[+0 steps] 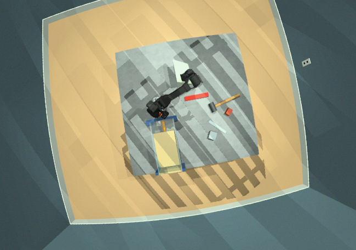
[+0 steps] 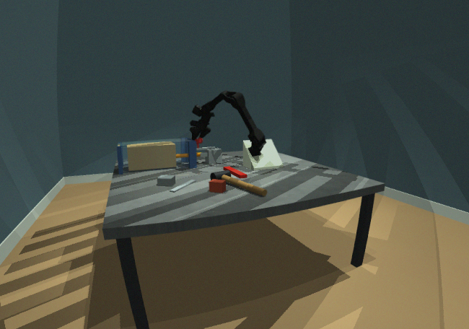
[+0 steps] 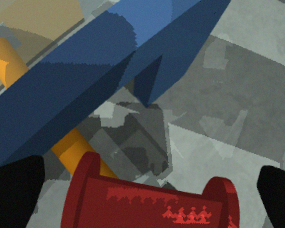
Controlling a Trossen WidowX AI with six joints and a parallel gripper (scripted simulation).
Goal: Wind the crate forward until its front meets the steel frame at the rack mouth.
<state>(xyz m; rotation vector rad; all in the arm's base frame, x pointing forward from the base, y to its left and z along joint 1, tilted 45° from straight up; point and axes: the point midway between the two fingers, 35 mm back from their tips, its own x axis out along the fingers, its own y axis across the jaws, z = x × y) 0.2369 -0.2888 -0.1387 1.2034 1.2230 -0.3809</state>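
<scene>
My gripper tip is now 1 cm to the right of the red spool-shaped handle grip, 1 cm past it and 1 cm above it. The rest, counted from my gripper tip: clear-panelled cubby: 29 cm ahead, 3 cm below; winch handle: 5 cm behind, 4 cm below, 3 cm to the left; grey winch: 12 cm behind, 11 cm below, 4 cm to the left.
</scene>
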